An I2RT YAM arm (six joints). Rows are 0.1 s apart.
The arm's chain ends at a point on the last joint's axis. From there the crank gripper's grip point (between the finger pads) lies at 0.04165 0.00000 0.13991 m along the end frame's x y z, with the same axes.
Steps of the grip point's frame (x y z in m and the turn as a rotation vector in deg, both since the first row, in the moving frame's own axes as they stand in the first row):
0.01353, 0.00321, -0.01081, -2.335, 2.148, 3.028
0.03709, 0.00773, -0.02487, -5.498, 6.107, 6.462
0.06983, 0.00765, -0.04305, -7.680, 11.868, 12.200
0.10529, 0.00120, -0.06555, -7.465, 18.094, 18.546
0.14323, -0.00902, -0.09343, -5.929, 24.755, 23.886
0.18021, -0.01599, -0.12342, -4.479, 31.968, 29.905
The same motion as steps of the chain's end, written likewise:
0.00853, -0.00479, -0.00899, -2.335, 2.148, 3.028
0.02352, -0.01092, -0.01880, -5.498, 6.107, 6.462
0.04516, -0.02197, -0.02976, -7.680, 11.868, 12.200
0.06980, -0.03553, -0.04400, -7.465, 18.094, 18.546
0.09665, -0.05024, -0.06227, -5.929, 24.755, 23.886
0.12389, -0.06407, -0.08046, -4.479, 31.968, 29.905

